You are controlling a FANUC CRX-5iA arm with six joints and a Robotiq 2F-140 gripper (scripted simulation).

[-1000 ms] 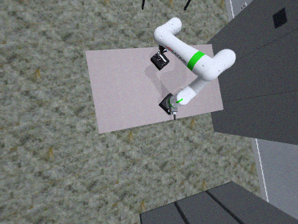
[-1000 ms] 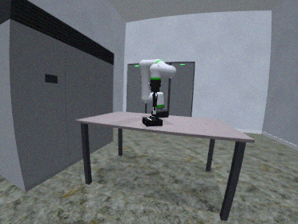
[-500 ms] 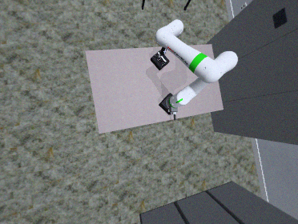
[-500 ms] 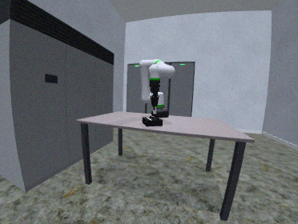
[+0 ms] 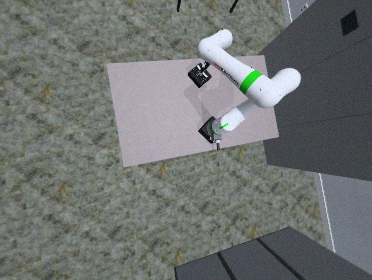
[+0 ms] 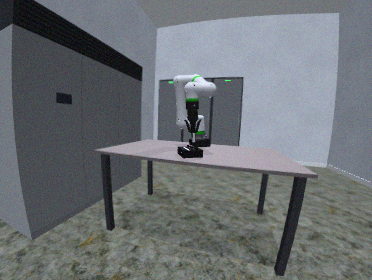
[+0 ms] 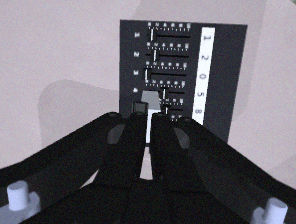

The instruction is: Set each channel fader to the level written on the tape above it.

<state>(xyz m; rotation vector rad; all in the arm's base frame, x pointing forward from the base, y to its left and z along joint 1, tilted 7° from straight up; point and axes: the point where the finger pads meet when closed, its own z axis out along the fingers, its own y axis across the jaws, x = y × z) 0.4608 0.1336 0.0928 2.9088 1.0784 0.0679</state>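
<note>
Now: hand 70 mm above the channel 3 cap, 30 mm to the right of it and 10 mm short of it. From my hand the other things lie so: master fader cap: 70 mm below, 60 mm to the right, 30 mm behind; channel 1 cap: 70 mm below, 50 mm to the left, 50 mm ahead; channel 2 cap: 70 mm below, 40 mm ahead, 30 mm to the left.
</note>
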